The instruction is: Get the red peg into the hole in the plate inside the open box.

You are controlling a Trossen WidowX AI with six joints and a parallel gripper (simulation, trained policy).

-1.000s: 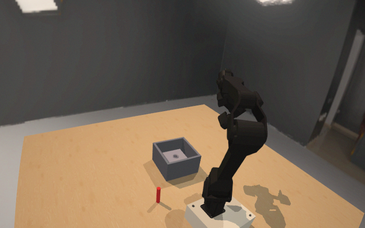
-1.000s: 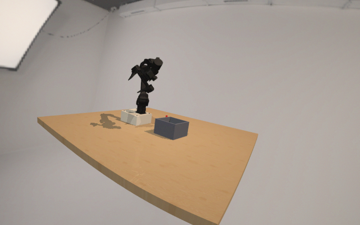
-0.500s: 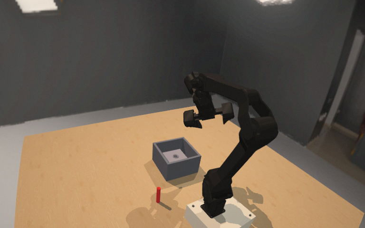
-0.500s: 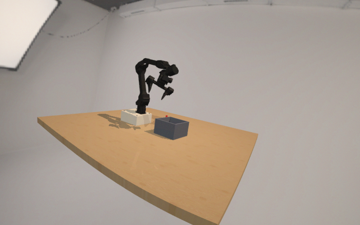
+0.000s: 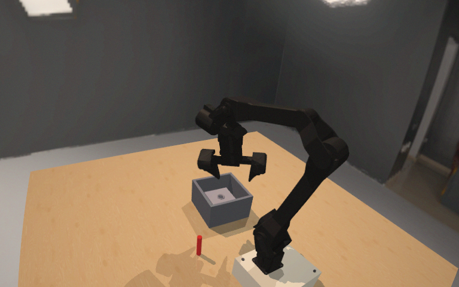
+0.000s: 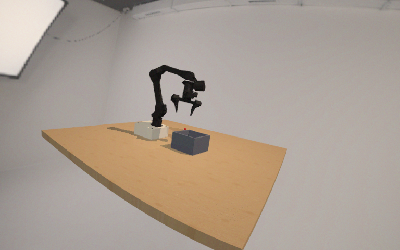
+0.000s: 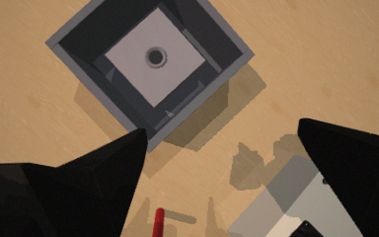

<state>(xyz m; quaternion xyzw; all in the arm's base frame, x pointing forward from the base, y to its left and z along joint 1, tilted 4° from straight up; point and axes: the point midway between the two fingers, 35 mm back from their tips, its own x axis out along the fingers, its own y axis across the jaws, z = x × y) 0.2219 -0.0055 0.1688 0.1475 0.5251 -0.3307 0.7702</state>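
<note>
The red peg is 160 mm below my gripper tip, 150 mm to the left of it and 70 mm behind it. From my gripper tip the other things lie so: pale plate (150 mm below, 90 mm ahead, 20 mm to the right); grey box (170 mm below, 90 mm ahead, 20 mm to the right).
</note>
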